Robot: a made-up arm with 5 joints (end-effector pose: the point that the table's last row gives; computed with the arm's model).
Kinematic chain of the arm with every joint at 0, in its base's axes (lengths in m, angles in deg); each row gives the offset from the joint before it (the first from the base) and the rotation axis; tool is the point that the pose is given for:
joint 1: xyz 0 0 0.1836 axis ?
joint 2: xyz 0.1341 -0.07 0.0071 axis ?
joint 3: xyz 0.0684 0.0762 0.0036 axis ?
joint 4: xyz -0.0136 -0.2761 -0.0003 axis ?
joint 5: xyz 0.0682 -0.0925 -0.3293 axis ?
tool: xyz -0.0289 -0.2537 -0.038
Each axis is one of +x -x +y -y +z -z.
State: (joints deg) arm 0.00 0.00 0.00 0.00 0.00
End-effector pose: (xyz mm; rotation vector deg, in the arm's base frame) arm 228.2 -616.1 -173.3 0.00 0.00 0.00
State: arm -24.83 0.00 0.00 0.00 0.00
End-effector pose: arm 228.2 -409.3 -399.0 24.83 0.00 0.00
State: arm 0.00 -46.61 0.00 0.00 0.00
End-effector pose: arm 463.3 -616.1 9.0 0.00 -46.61 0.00
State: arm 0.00 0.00 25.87 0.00 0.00
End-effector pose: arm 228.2 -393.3 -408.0 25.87 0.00 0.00
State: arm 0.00 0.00 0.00 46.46 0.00
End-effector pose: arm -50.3 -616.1 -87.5 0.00 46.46 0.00
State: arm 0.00 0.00 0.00 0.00 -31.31
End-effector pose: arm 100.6 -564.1 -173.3 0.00 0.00 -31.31
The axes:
joint 1: -x
joint 2: +y
joint 3: +x
joint 4: +y
joint 5: +z

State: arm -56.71 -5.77 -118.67 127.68 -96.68
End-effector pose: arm -0.9 183.5 633.9 116.95 -63.12 101.90
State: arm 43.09 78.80 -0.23 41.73 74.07
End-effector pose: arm -321.1 -419.9 410.6 45.90 102.08 3.16
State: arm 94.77 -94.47 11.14 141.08 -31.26
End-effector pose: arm -84.6 -65.8 810.6 -106.09 17.74 -52.74
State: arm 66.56 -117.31 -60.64 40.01 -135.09
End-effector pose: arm 212.7 -322.9 339.2 84.48 -118.63 -88.07
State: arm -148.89 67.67 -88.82 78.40 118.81
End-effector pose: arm 289.0 145.5 -294.6 -35.44 -18.33 -154.01
